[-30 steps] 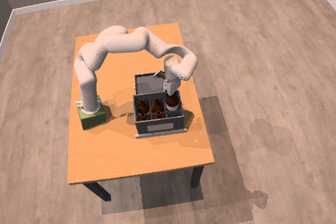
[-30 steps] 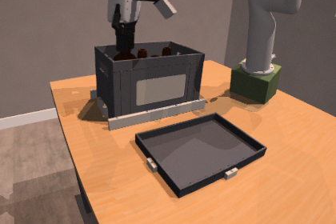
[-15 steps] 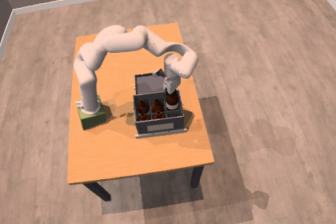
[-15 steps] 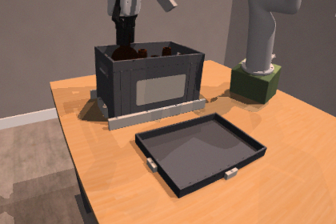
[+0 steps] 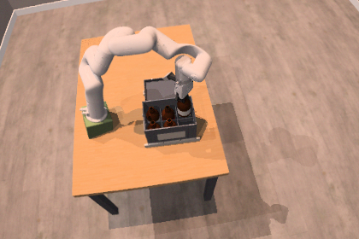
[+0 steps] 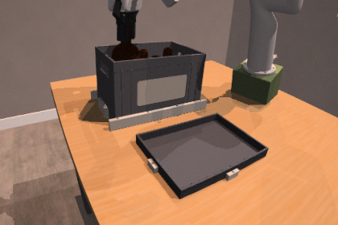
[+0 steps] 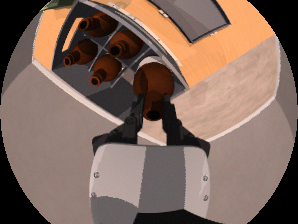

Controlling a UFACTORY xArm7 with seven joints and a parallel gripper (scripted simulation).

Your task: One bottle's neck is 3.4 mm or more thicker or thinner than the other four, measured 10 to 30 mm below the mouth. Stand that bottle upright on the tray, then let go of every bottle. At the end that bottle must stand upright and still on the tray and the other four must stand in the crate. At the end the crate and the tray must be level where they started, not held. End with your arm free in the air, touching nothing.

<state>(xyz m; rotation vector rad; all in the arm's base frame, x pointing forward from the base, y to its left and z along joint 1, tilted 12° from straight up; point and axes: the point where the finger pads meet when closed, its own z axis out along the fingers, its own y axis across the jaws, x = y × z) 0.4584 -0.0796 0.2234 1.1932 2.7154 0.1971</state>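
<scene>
The glass bottle lies 7 cm below my hand. The rest, counted from my hand: crate 9 cm behind, 4 cm to the right, 15 cm below; then dark tray 9 cm behind, 23 cm to the left, 22 cm below.
</scene>
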